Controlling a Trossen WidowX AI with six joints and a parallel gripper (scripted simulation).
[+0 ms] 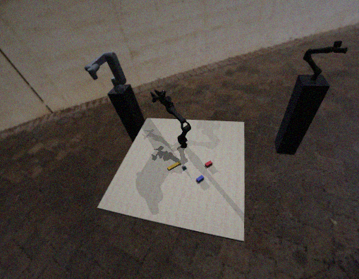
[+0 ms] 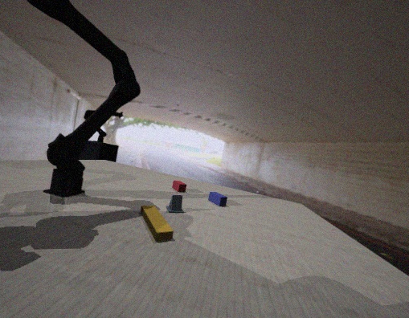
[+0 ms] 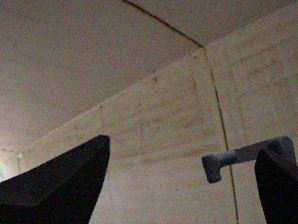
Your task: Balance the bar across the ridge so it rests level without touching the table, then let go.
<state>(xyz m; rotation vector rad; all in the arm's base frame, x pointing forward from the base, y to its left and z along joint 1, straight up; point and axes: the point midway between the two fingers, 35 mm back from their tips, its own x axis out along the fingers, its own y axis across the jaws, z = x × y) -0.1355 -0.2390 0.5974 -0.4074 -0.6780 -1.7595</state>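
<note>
Right now the yellow bar is 61 cm below my gripper tip, 43 cm ahead of it and 23 cm to the left of it. From my gripper tip the other things lie so: red block: 60 cm below, 57 cm to the left, 37 cm ahead; then blue block: 60 cm below, 55 cm ahead, 52 cm to the left.
</note>
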